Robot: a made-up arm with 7 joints. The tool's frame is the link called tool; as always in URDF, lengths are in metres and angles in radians. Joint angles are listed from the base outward.
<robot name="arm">
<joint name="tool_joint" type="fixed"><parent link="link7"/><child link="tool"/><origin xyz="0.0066 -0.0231 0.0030"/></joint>
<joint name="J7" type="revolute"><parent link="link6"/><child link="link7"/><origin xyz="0.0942 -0.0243 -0.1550"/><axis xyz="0 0.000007 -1"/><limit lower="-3.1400" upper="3.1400"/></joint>
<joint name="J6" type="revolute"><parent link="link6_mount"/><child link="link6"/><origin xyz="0.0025 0.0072 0.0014"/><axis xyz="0 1 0.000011"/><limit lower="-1.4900" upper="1.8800"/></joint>
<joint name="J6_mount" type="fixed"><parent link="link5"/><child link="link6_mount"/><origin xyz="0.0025 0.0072 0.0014"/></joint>
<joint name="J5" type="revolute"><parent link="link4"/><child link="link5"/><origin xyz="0.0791 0.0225 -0.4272"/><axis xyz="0 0.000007 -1"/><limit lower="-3.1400" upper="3.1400"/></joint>
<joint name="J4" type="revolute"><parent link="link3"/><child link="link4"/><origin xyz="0.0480 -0.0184 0.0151"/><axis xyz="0 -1 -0.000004"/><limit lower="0.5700" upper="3.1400"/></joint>
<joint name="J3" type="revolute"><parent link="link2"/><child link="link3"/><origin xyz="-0.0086 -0.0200 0.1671"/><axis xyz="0 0 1"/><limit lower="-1.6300" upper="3.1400"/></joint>
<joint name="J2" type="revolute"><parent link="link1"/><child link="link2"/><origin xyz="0.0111 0.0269 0.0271"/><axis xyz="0 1 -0.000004"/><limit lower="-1.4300" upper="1.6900"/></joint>
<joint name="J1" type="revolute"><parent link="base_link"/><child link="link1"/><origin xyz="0.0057 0.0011 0.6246"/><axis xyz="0 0 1"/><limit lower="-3.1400" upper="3.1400"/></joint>
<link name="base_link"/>
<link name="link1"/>
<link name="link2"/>
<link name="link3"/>
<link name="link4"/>
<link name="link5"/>
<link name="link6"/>
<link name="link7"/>
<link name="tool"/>
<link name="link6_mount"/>
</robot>
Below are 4 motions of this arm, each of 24 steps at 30 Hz.
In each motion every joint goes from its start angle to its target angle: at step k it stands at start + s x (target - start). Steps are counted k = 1, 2, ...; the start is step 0. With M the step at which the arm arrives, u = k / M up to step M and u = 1 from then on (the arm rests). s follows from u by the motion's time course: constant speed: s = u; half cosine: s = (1 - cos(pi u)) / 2; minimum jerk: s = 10 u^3 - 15 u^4 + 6 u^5.
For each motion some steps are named. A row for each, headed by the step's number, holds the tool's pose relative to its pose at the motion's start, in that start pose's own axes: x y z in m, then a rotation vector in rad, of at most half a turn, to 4 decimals.
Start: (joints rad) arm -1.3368 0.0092 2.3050 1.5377 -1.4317 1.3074 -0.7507
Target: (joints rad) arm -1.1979 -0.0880 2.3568 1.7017 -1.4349 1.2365 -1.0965
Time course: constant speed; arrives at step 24
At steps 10, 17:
10: 0.0122 -0.0297 0.0612 -0.1098 -0.0494 0.1237
17: 0.0187 -0.0468 0.1064 -0.1904 -0.0768 0.2093

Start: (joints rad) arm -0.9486 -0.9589 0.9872 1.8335 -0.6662 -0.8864 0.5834
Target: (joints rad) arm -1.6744 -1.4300 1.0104 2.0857 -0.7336 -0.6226 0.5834
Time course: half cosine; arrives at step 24
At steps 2, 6, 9, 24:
2: -0.0028 0.0030 -0.0017 0.0046 0.0106 0.0114
6: -0.0268 0.0274 -0.0136 0.0423 0.0909 0.0963
9: -0.0637 0.0614 -0.0251 0.0954 0.1907 0.1976
24: -0.2916 0.2325 0.0054 0.3925 0.5963 0.5520

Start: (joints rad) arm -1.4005 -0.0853 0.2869 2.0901 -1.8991 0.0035 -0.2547
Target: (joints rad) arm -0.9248 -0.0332 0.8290 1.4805 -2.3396 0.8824 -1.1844
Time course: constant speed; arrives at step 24
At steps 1, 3, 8, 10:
1: 0.0212 0.0027 -0.0011 0.0115 -0.0097 0.0349
3: 0.0648 0.0061 -0.0002 0.0297 -0.0316 0.1087
8: 0.1770 0.0036 0.0216 0.0437 -0.0945 0.3125
10: 0.2213 -0.0017 0.0382 0.0353 -0.1196 0.3998

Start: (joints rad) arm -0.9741 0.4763 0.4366 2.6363 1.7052 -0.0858 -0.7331
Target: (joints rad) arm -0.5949 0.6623 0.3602 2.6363 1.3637 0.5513 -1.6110
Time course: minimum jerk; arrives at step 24
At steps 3, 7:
3: -0.0039 0.0001 -0.0017 0.0057 0.0122 0.0169
7: -0.0388 0.0020 -0.0152 0.0610 0.1140 0.1588

